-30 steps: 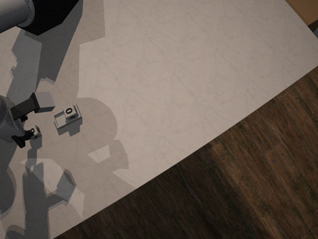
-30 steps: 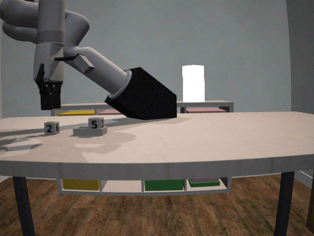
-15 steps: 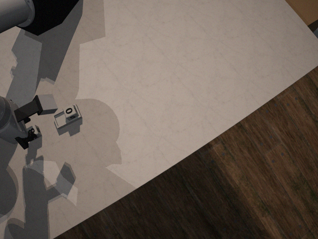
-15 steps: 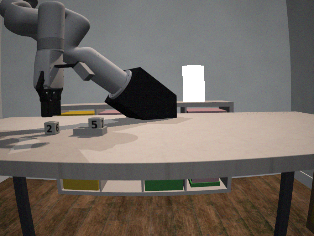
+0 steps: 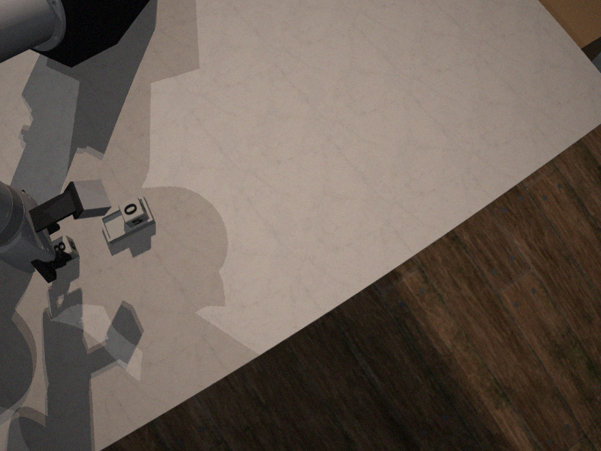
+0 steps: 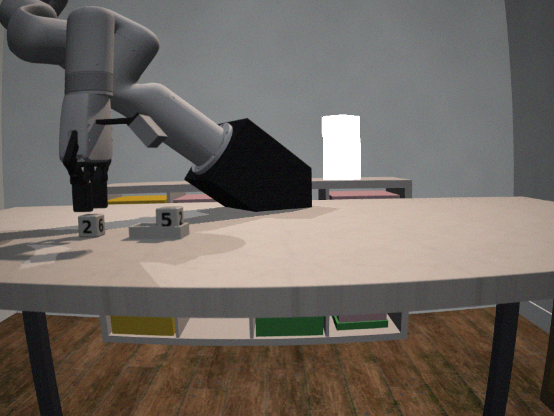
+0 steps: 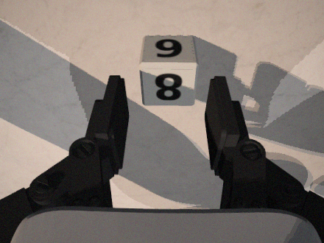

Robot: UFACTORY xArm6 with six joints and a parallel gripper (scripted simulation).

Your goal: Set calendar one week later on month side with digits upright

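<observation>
Right now my hand is 40 mm above the white cube. From my hand the other things lie so: grey tray 40 mm ahead, 100 mm to the left, 50 mm below.
</observation>
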